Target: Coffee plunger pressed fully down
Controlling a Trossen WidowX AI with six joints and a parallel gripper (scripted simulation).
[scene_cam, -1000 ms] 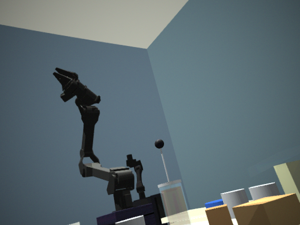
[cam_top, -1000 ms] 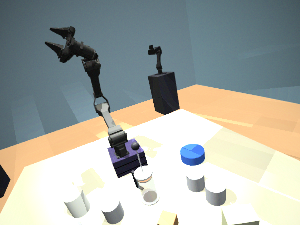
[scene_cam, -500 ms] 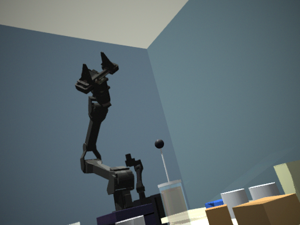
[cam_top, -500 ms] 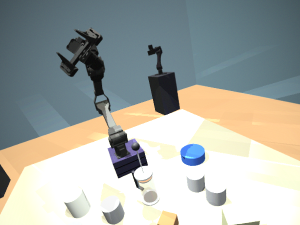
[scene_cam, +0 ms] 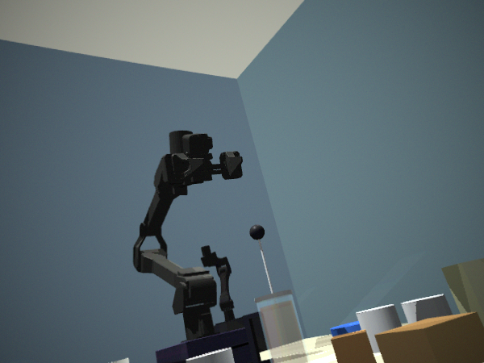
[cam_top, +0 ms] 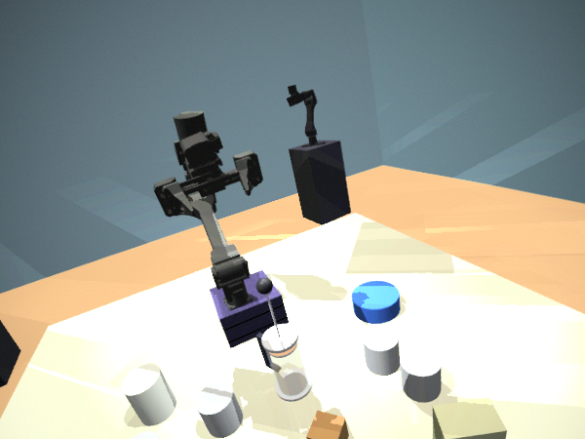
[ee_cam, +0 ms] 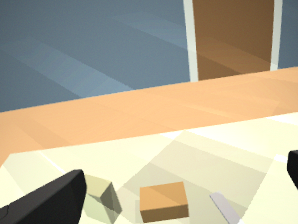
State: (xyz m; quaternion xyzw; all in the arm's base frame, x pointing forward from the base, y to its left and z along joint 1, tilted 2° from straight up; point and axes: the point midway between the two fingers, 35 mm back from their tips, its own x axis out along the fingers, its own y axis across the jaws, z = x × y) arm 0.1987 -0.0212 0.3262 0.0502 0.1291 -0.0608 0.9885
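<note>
Now: gripper tip 290 mm above the glass coffee press and 20 mm to the right of it. Also, from my gripper tip: pale box: 360 mm below, 320 mm ahead, 160 mm to the left; then blue lid: 390 mm below, 310 mm to the left, 50 mm behind; then orange cube: 390 mm below, 170 mm ahead, 10 mm to the left.
</note>
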